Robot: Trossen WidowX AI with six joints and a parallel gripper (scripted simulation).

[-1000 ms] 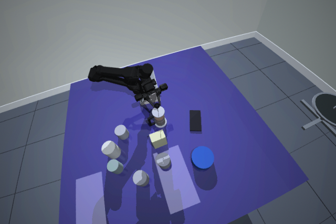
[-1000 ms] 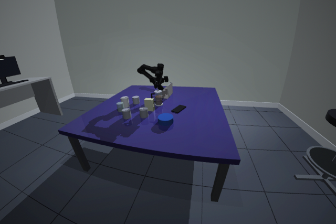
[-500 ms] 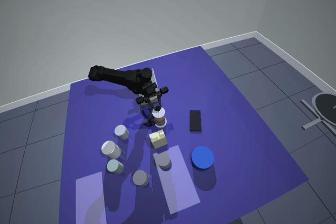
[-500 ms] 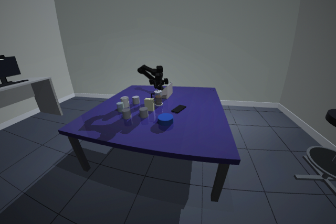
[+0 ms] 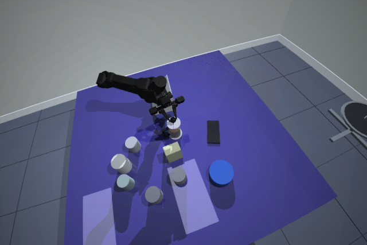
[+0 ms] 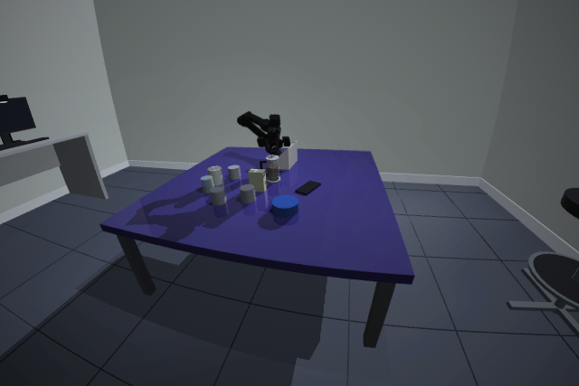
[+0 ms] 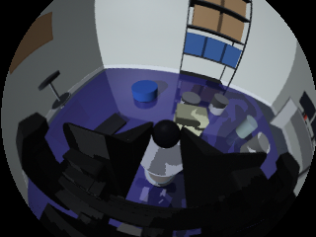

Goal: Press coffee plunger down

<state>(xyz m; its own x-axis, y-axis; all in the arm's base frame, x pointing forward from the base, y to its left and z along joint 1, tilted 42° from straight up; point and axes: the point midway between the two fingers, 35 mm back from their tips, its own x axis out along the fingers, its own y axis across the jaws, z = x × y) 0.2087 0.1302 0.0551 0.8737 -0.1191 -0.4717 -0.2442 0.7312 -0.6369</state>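
Now: gripper tip 9 cm above the coffee press, 2 cm to the left of it and 1 cm past it. Also, from my gripper tip: pale yellow box (13 cm below, 11 cm ahead, 3 cm to the right); black flat slab (22 cm to the left, 18 cm below, 1 cm ahead); blue round container (26 cm ahead, 19 cm to the left, 16 cm below).
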